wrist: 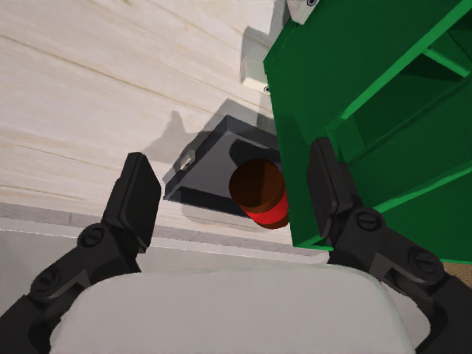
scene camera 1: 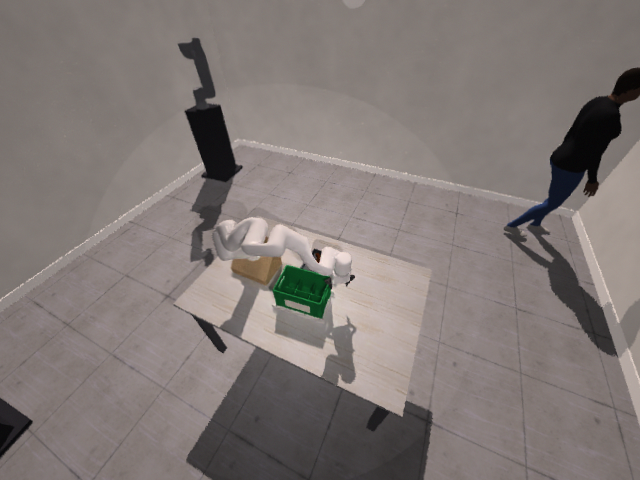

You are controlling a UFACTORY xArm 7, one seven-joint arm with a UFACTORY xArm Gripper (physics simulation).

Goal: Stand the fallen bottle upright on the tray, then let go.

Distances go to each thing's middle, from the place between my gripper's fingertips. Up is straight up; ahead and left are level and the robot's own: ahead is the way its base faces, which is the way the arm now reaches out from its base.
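Bottle (wrist: 257,186): from my hand, 200 mm to the left of it, 170 mm behind it, 100 mm below it.
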